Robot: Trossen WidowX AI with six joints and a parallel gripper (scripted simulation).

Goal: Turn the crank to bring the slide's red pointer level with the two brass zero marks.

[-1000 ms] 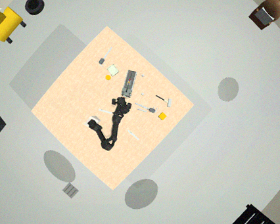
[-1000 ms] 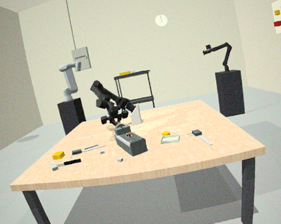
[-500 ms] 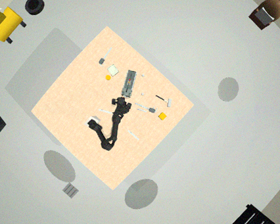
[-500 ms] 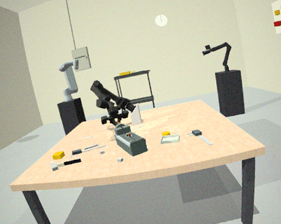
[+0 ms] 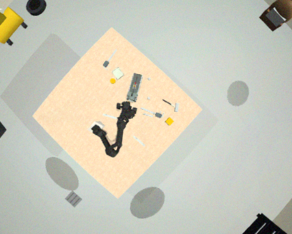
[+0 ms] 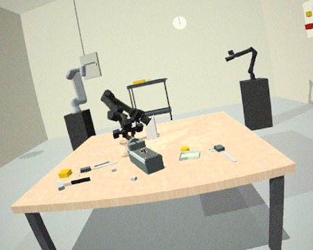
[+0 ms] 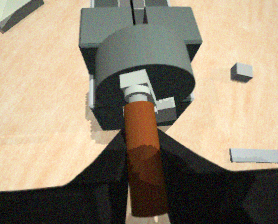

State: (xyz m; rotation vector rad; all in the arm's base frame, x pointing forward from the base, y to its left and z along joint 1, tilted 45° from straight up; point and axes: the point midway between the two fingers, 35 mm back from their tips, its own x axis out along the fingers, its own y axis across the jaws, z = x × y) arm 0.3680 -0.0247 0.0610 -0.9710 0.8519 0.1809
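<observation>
My gripper tip is 1 cm below the crank. The rest, counted from my gripper tip: red pointer: 17 cm ahead, 9 cm to the left, 1 cm below; then brown crank handle: 3 cm above, 1 cm to the right, 1 cm behind; then yellow disc: 29 cm to the left, 8 cm below, 3 cm ahead.
</observation>
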